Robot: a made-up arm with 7 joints. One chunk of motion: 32 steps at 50 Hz.
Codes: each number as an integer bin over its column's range. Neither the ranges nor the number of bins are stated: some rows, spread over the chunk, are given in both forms.
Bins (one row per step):
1: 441 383 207 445 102 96 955
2: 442 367 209 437 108 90 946
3: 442 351 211 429 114 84 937
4: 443 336 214 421 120 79 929
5: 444 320 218 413 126 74 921
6: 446 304 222 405 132 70 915
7: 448 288 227 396 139 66 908
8: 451 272 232 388 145 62 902
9: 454 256 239 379 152 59 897
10: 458 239 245 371 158 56 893
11: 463 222 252 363 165 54 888
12: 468 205 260 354 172 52 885
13: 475 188 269 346 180 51 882
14: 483 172 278 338 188 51 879
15: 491 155 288 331 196 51 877
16: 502 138 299 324 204 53 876
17: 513 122 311 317 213 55 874
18: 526 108 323 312 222 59 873
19: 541 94 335 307 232 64 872
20: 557 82 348 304 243 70 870
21: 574 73 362 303 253 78 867
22: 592 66 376 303 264 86 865
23: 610 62 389 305 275 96 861
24: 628 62 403 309 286 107 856
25: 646 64 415 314 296 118 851
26: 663 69 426 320 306 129 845
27: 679 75 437 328 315 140 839
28: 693 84 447 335 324 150 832
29: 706 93 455 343 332 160 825
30: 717 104 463 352 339 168 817
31: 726 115 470 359 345 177 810
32: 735 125 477 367 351 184 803
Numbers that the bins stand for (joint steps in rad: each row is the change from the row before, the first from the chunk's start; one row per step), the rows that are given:
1: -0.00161 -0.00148 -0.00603 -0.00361 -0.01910 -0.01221 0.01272
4: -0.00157 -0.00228 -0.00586 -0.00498 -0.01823 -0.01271 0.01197
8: -0.00142 -0.00337 -0.00543 -0.00686 -0.01703 -0.01320 0.01118
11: -0.00119 -0.00422 -0.00495 -0.00829 -0.01607 -0.01343 0.01078
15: -0.00066 -0.00536 -0.00408 -0.01011 -0.01458 -0.01352 0.01046
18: 0.00000 -0.00616 -0.00324 -0.01120 -0.01333 -0.01329 0.01034
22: 0.00126 -0.00688 -0.00197 -0.01171 -0.01132 -0.01250 0.01011
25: 0.00229 -0.00691 -0.00103 -0.01108 -0.00978 -0.01157 0.00970
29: 0.00343 -0.00642 -0.00007 -0.00943 -0.00805 -0.01036 0.00895
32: 0.00398 -0.00587 0.00046 -0.00806 -0.00714 -0.00966 0.00831
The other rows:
2: -0.00159 -0.00175 -0.00598 -0.00407 -0.01881 -0.01239 0.01246
3: -0.00159 -0.00203 -0.00593 -0.00452 -0.01852 -0.01256 0.01220
5: -0.00156 -0.00255 -0.00576 -0.00544 -0.01795 -0.01285 0.01174
6: -0.00152 -0.00283 -0.00567 -0.00589 -0.01766 -0.01297 0.01156
7: -0.00148 -0.00310 -0.00555 -0.00641 -0.01732 -0.01308 0.01136
9: -0.00137 -0.00364 -0.00526 -0.00738 -0.01670 -0.01329 0.01104
10: -0.00129 -0.00393 -0.00511 -0.00783 -0.01641 -0.01337 0.01092
12: -0.00110 -0.00451 -0.00475 -0.00880 -0.01574 -0.01349 0.01069
13: -0.00097 -0.00480 -0.00454 -0.00926 -0.01535 -0.01352 0.01060
14: -0.00081 -0.00507 -0.00432 -0.00971 -0.01497 -0.01352 0.01052
16: -0.00045 -0.00565 -0.00382 -0.01051 -0.01420 -0.01346 0.01043
17: -0.00024 -0.00592 -0.00353 -0.01091 -0.01377 -0.01340 0.01037
19: 0.00029 -0.00640 -0.00295 -0.01148 -0.01285 -0.01314 0.01031
20: 0.00059 -0.00660 -0.00264 -0.01165 -0.01232 -0.01297 0.01026
21: 0.00092 -0.00676 -0.00230 -0.01171 -0.01184 -0.01274 0.01017
23: 0.00160 -0.00694 -0.00165 -0.01160 -0.01079 -0.01221 0.00999
24: 0.00194 -0.00694 -0.00132 -0.01137 -0.01026 -0.01189 0.00985
26: 0.00261 -0.00683 -0.00077 -0.01074 -0.00930 -0.01126 0.00953
27: 0.00291 -0.00672 -0.00050 -0.01029 -0.00886 -0.01094 0.00936
28: 0.00318 -0.00657 -0.00026 -0.00989 -0.00843 -0.01065 0.00915
30: 0.00364 -0.00623 0.00012 -0.00892 -0.00771 -0.01012 0.00872
31: 0.00381 -0.00604 0.00029 -0.00852 -0.00742 -0.00986 0.00851

